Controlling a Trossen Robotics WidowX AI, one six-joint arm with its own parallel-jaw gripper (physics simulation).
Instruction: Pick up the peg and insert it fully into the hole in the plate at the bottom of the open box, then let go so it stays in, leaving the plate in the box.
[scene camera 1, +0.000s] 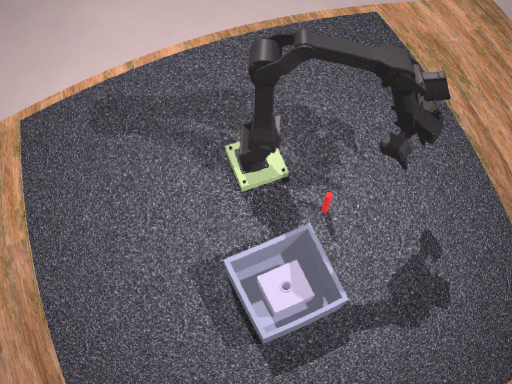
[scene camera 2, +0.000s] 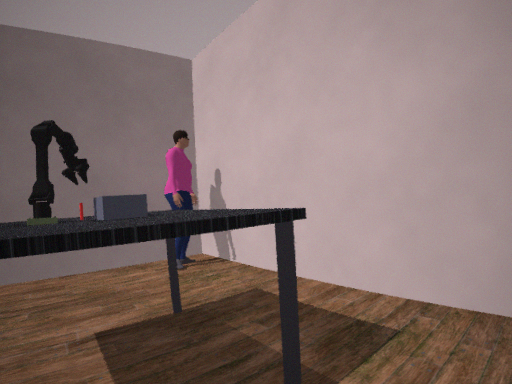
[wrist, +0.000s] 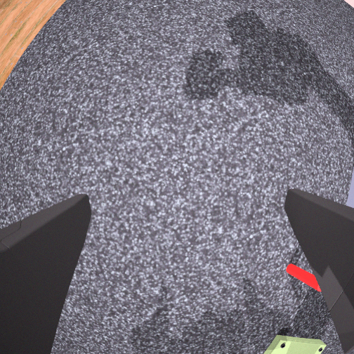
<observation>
In view: the gripper (scene camera 1: 414, 156) and a grey-blue box (scene camera 1: 302, 244).
The grey-blue box also shows in scene camera 2 (scene camera 2: 121, 206). The gripper is seen too in the wrist view (wrist: 191, 202).
</observation>
